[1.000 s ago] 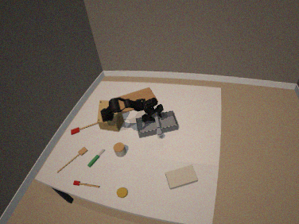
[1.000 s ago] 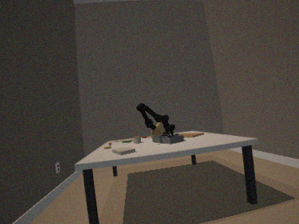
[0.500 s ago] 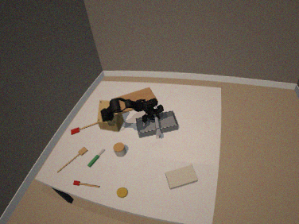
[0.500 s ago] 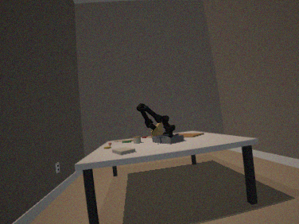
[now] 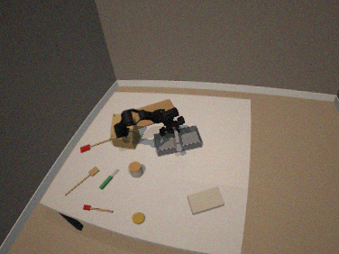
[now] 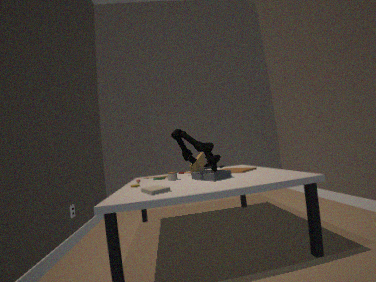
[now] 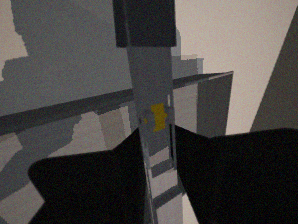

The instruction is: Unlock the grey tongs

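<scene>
The grey roasting tin lies 10 mm ahead of my gripper tip, 50 mm to the right of it and 20 mm below it. Also, from my gripper tip: yellow lock piece (30 mm behind, 10 mm to the left, 30 mm above); then jar (140 mm behind, 370 mm to the right, 20 mm below); then wooden board (310 mm behind, 200 mm to the left, 40 mm below).
</scene>
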